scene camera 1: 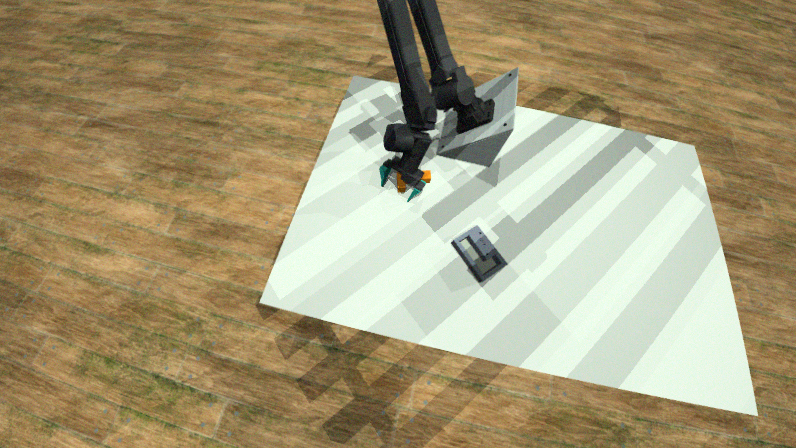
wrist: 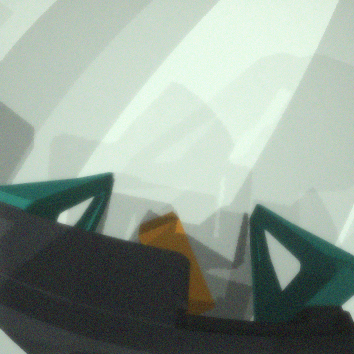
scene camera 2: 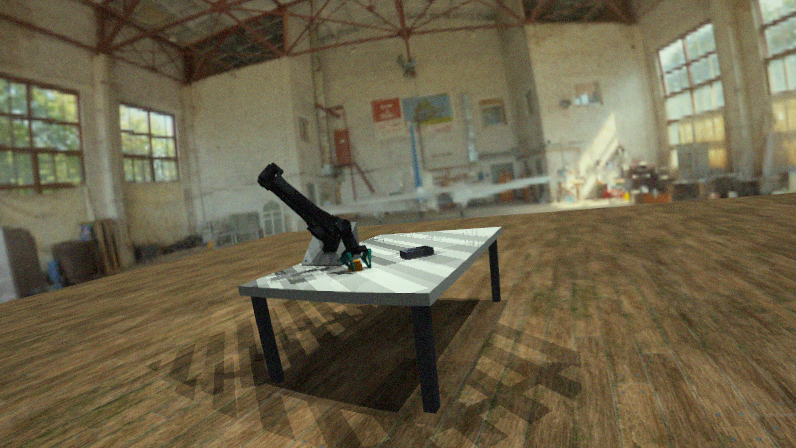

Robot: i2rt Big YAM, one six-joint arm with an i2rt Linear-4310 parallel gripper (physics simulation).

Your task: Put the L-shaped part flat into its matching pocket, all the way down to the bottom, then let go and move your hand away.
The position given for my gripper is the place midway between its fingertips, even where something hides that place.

The table carries an orange L-shaped part (wrist: 165,231). Further things: my gripper (scene camera 1: 395,193) and a grey pocket block (scene camera 1: 476,250).
My gripper is seen too in the wrist view (wrist: 183,196).
